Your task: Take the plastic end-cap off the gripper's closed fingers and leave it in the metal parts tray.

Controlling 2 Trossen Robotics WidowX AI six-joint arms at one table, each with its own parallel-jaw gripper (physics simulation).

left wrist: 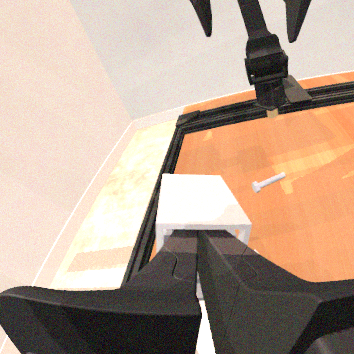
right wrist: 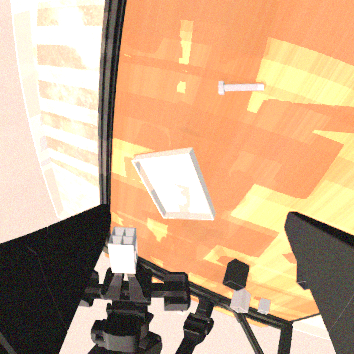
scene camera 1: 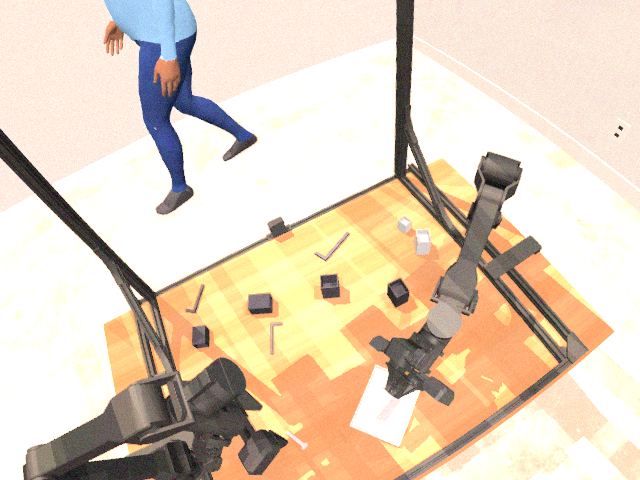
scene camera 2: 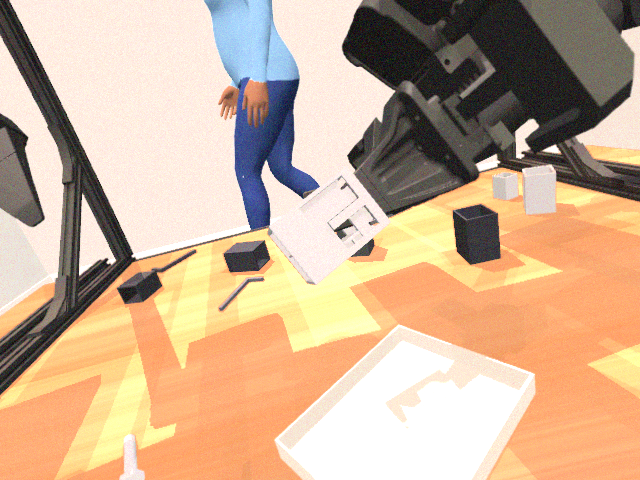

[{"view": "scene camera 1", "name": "my left gripper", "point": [382,405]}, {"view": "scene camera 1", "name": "my right gripper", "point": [273,425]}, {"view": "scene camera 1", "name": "white parts tray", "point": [392,430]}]
